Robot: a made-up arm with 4 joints.
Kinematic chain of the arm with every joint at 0, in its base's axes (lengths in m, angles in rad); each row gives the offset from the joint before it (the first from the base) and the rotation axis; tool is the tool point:
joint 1: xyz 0 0 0.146 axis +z
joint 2: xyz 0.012 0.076 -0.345 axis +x
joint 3: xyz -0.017 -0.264 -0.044 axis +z
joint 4: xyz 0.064 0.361 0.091 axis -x
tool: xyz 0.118 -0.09 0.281
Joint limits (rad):
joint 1: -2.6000..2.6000
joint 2: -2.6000..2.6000
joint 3: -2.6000..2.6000
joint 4: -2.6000..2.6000
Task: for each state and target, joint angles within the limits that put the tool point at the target. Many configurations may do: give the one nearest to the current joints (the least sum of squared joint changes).
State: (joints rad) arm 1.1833 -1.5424 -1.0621 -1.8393
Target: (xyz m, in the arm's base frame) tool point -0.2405 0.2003 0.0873
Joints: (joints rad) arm 1.4652 -2.1185 -0.7636 -1.3926
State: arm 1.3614 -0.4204 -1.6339 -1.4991
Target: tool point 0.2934 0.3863 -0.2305
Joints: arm 2.0043 -0.3915 -1.6062 -2.4050
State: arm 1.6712 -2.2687 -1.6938 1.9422
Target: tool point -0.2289 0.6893 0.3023
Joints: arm 1.2309 -2.1572 -1.8543 1.9368
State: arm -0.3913 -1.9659 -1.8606 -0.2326
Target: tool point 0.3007 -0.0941 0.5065
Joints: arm -0.8367 -1.1959 -2.0778 0.5015
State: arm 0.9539 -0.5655 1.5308 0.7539
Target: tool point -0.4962 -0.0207 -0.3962
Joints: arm 0.8376 -1.3140 0.8719 1.2559
